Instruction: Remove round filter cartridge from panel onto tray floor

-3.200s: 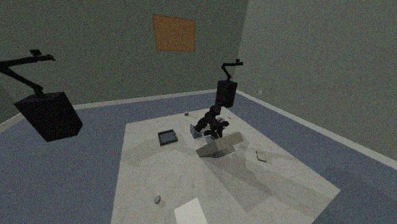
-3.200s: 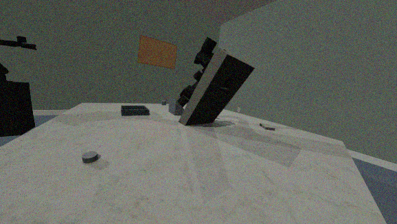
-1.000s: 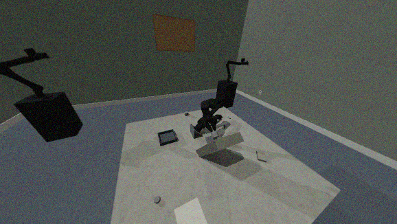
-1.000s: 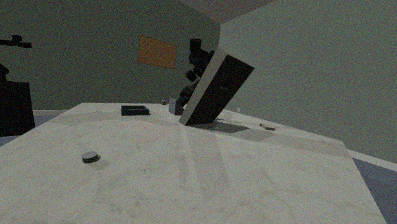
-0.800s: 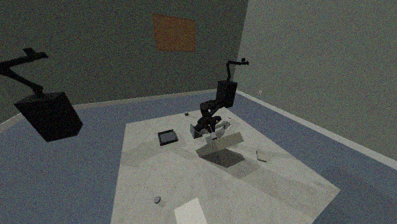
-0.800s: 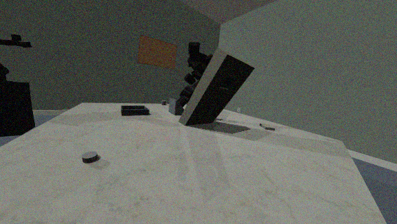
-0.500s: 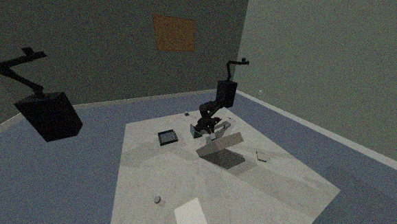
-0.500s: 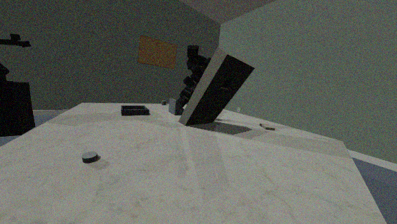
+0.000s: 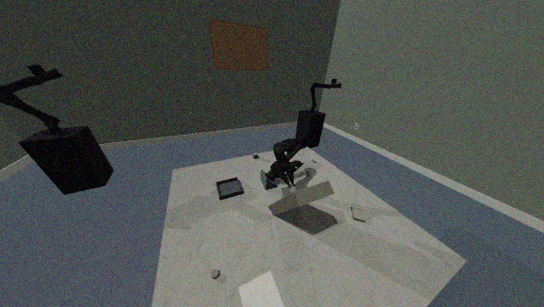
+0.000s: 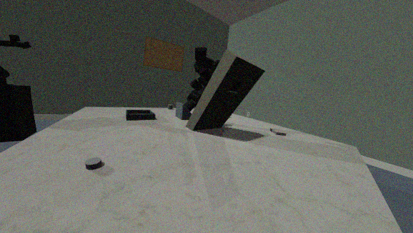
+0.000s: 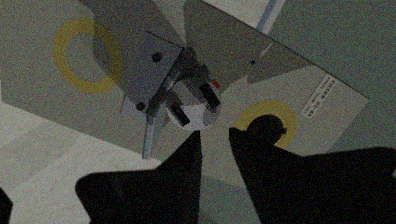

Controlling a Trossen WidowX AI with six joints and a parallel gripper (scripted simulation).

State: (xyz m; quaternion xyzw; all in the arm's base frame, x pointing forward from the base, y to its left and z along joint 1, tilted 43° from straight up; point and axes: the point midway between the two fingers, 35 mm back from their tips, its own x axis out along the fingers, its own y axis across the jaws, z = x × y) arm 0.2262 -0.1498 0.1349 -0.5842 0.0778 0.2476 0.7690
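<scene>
My gripper tip is 1 cm short of the round filter cartridge, 1 cm to the right of it and 3 cm above it. From my gripper tip the other things lie so: service panel 5 cm ahead, 5 cm below; then flat piece 21 cm ahead, 37 cm to the left, 21 cm below; then dark square tray 34 cm behind, 26 cm to the right, 21 cm below.
</scene>
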